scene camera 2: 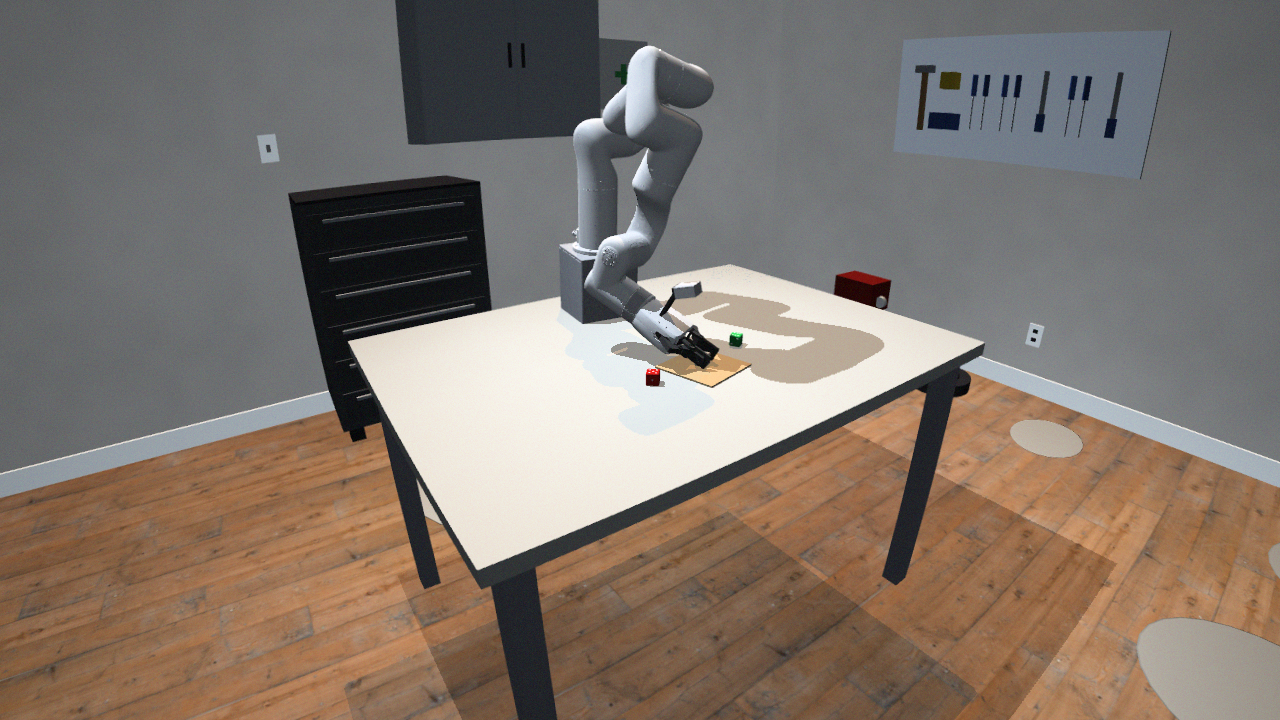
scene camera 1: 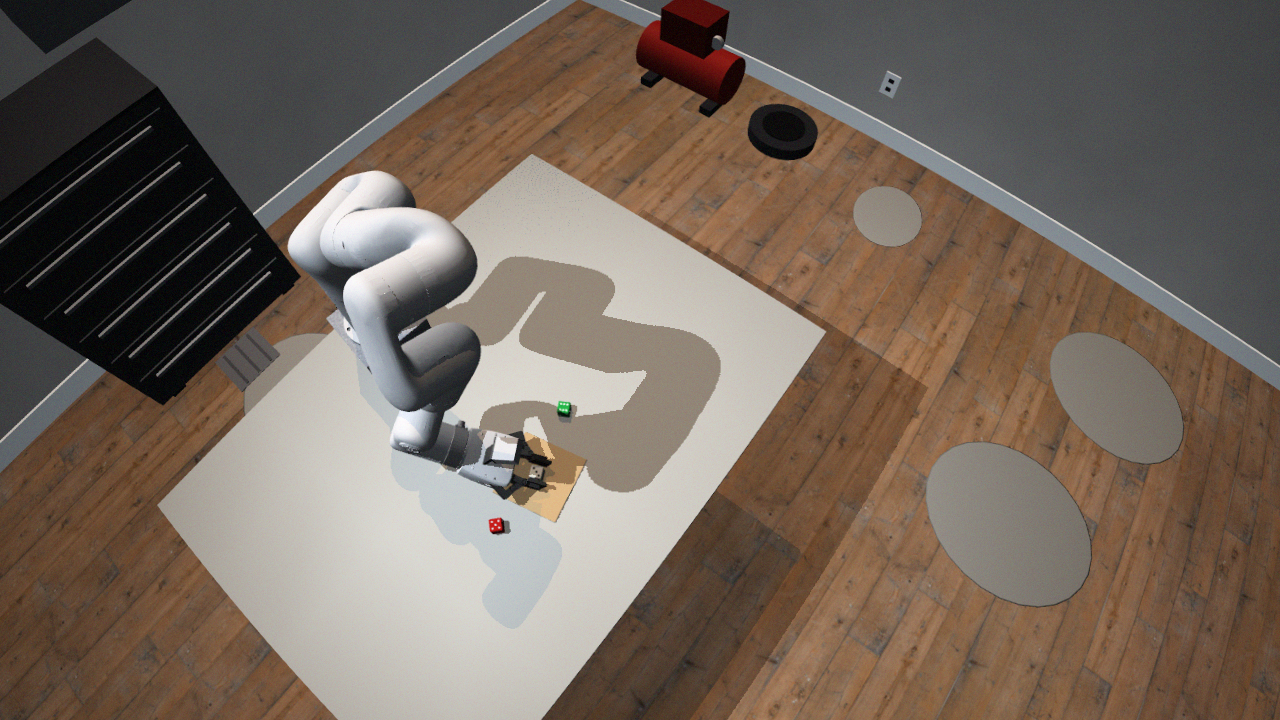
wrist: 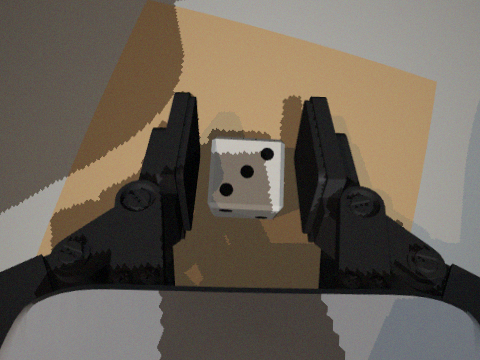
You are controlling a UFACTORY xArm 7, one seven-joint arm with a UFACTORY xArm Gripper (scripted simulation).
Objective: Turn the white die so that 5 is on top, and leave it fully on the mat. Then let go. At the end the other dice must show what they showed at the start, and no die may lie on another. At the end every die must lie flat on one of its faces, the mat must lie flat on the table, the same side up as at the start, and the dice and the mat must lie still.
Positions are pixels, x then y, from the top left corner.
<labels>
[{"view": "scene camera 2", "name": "my gripper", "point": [711,359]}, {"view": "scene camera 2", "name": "mat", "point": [721,368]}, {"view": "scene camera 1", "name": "my gripper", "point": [546,475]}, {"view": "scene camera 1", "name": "mat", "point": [561,476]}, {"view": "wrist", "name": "my gripper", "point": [248,125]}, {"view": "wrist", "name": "mat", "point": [249,82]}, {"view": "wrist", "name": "white die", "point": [246,180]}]
</labels>
